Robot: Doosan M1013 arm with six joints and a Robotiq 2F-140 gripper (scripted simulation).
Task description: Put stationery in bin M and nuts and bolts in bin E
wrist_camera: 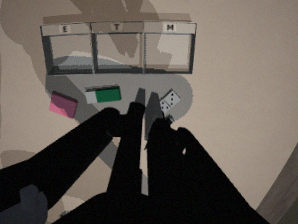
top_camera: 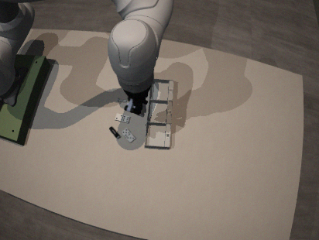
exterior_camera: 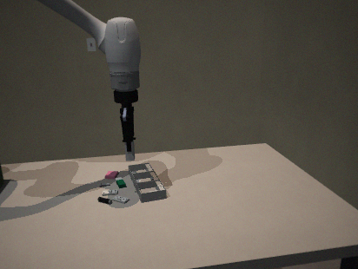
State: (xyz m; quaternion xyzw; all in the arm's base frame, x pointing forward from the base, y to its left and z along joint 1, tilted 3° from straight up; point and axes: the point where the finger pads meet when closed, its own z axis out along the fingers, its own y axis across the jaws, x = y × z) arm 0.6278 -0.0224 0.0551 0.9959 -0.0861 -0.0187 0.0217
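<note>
The grey three-compartment bin row lies 5 cm ahead of my hand, 5 cm to the left of it and 14 cm below it. Also, from my hand: green eraser 4 cm behind, 8 cm to the left, 15 cm below; then grey bolt 10 cm behind, 7 cm to the left, 15 cm below; then small black cylinder 9 cm behind, 5 cm to the right, 15 cm below.
</note>
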